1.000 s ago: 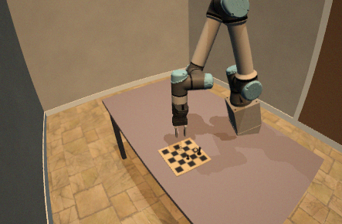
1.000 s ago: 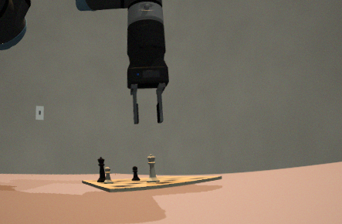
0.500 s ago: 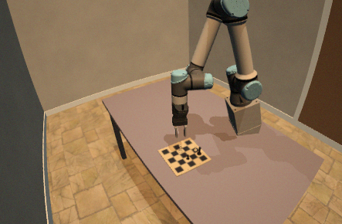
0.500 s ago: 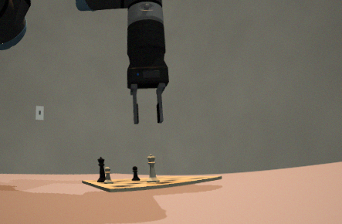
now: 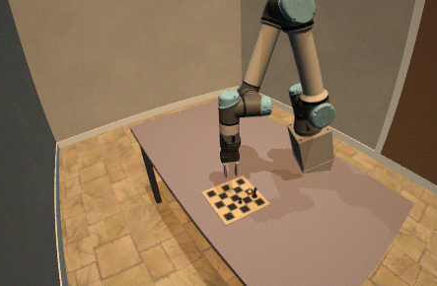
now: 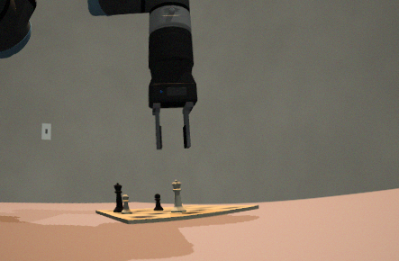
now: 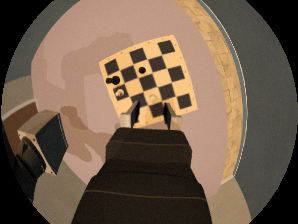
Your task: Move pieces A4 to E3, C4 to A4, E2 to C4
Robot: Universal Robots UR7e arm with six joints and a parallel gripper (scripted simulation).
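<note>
Now: the tall white piece 100 mm below my hand. The rest, counted from my hand: chessboard (130 mm below, 40 mm to the left); then white pawn (110 mm below, 80 mm behind, 30 mm to the left); then black pawn (110 mm below, 70 mm to the left, 10 mm behind).
</note>
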